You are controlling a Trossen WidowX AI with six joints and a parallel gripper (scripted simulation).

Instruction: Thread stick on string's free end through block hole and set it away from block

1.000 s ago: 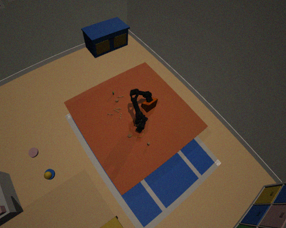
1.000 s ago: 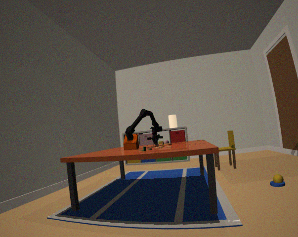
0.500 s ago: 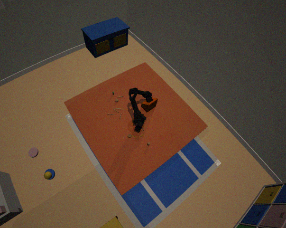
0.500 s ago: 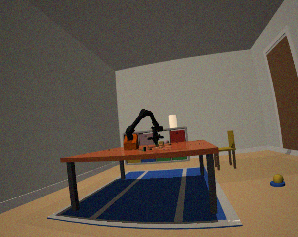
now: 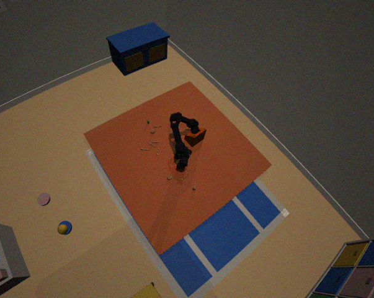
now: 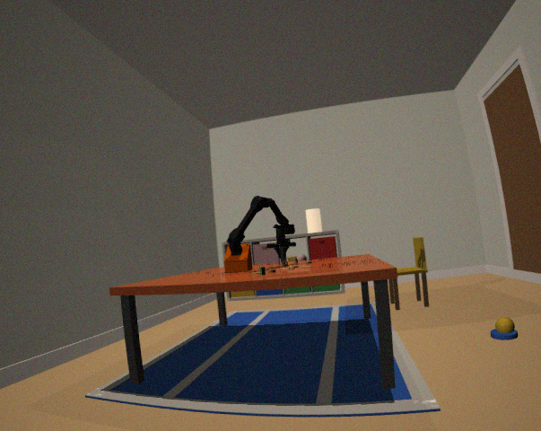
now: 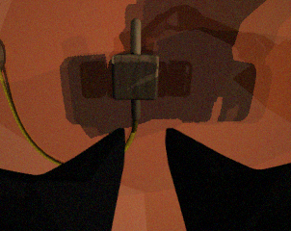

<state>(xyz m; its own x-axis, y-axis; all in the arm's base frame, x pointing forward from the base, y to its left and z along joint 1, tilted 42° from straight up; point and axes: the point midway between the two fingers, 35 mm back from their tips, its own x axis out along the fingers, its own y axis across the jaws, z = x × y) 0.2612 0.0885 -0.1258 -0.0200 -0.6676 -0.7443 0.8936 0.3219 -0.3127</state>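
Now: the wooden block 2 cm ahead of my gripper tip, 2 cm to the right of it and 4 cm below it. Round my gripper tip: green object 1 cm behind, 56 cm to the right, 3 cm below; then thin wooden stick 1 cm ahead, 1 cm to the right, 4 cm below.
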